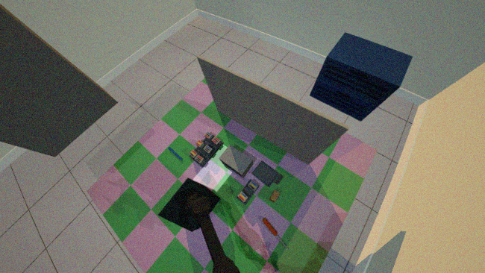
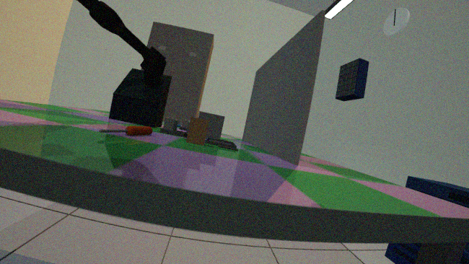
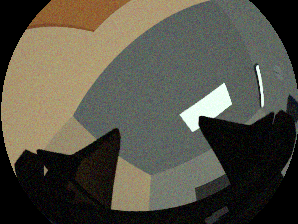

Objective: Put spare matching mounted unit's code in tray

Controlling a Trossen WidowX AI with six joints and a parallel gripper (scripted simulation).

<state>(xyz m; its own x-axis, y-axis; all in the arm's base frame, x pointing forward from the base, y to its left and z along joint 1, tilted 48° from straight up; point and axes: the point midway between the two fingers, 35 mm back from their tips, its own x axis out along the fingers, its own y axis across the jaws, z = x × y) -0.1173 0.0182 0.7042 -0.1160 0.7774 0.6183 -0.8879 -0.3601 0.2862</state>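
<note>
Right now the spare block is 41 cm ahead of my gripper tip, 65 cm to the left of it and 65 cm below it. The rest, counted from my gripper tip: mounted unit (44 cm ahead, 46 cm to the left, 64 cm below); then brown block (38 cm ahead, 18 cm to the left, 66 cm below); then flat dark tray (47 cm ahead, 28 cm to the left, 69 cm below).
</note>
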